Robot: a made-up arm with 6 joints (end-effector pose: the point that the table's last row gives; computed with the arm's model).
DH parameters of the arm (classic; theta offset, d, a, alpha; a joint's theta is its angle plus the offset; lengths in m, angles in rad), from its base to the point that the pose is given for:
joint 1: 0 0.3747 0 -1.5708
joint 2: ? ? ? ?
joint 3: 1.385 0 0.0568 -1.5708
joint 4: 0 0.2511 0 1.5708
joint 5: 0 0 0.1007 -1.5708
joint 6: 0 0.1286 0 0
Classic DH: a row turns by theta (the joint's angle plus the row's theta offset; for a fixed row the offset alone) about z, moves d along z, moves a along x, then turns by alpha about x.
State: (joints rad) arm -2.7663 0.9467 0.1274 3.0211 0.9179 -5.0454
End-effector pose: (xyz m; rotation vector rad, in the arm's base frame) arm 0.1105 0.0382 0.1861 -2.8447 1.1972 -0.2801
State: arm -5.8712 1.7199 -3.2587 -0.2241 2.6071 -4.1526
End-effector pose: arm 0.3743 0.1266 0.2057 1.2454 -1.6428 -0.1338
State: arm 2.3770 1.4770 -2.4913 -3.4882 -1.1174 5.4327
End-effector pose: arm -0.2157 0.2821 0.1609 -2.9505 -0.3784 -0.4343
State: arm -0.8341 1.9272 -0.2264 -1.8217 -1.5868 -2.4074
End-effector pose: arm 0.1150 0.0563 0.2569 1.4820 1.2301 2.4707
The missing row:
joint 2: -1.385 0 0.217 0
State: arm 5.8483 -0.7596 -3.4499 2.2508 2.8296 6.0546
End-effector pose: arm -0.2514 0.2328 0.5096 1.0525 2.0201 0.3808
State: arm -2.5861 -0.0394 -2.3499 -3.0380 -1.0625 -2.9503
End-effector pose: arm -0.2135 -0.1521 0.6833 0.3553 -1.8252 0.6427
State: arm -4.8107 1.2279 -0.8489 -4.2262 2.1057 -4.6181
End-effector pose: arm -0.1193 0.2496 0.1068 0.2729 -1.3864 -1.5855
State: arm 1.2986 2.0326 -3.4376 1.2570 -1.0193 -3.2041
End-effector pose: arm 0.2617 0.3633 0.3108 0.6381 1.3806 1.2552
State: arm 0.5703 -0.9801 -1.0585 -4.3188 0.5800 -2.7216
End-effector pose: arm 0.1679 0.0926 0.7594 -0.5562 -1.3014 -2.6781
